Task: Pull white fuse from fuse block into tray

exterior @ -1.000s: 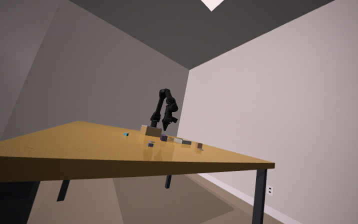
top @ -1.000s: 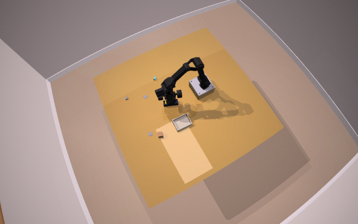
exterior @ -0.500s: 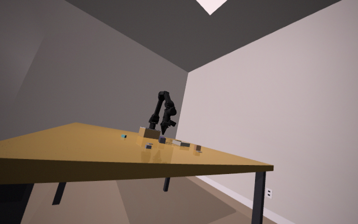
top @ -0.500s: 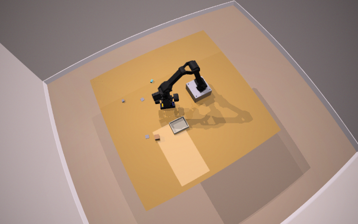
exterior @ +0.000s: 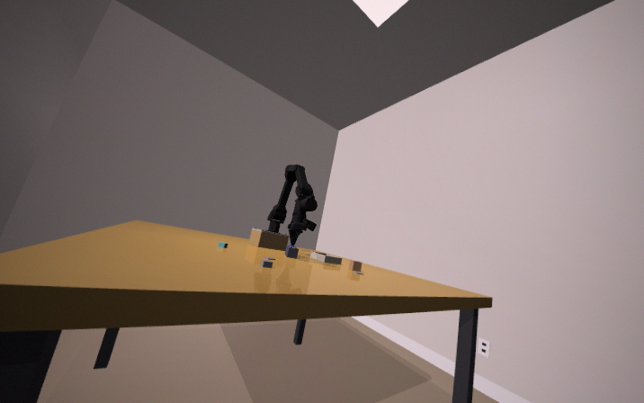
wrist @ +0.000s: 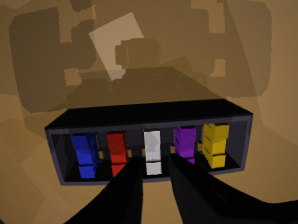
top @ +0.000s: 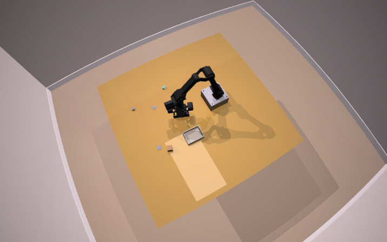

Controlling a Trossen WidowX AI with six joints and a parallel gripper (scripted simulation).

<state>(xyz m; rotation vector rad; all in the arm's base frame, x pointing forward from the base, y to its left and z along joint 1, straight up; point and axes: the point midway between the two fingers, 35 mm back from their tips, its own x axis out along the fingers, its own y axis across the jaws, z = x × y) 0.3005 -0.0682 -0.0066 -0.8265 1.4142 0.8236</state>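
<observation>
Now: gripper tip 2 cm above the white fuse. The rest, counted from my gripper tip: shallow grey tray: 3 cm ahead, 19 cm to the left, 4 cm below.
</observation>
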